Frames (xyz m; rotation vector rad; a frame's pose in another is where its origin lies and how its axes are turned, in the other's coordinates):
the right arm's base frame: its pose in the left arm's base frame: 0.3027 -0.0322 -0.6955 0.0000 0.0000 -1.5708
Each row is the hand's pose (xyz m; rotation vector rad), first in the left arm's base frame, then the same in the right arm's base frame.
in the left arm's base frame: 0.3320 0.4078 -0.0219 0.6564 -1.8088 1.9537
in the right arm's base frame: -0.4400 0.0293 0.6736 -1.6112 0.7532 -1.6396
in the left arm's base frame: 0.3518 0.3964 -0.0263 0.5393 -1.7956 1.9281
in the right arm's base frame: -0.4286 0.0491 0.6692 -1.5606 0.8397 -1.7022
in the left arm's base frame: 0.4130 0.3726 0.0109 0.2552 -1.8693 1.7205
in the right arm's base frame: -0.4048 0.1103 0.7064 -1.5323 1.1642 -1.7988
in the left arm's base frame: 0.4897 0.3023 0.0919 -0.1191 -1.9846 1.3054
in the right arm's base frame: -0.3345 0.1870 0.7874 -1.5244 1.7190 -1.8465
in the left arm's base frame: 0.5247 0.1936 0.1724 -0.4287 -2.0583 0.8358
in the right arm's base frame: -0.2258 0.2220 0.8679 1.3913 -2.1234 1.6219
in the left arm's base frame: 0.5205 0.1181 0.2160 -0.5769 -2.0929 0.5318
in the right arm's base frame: -0.1503 0.2178 0.9115 1.2330 -2.1714 1.3179
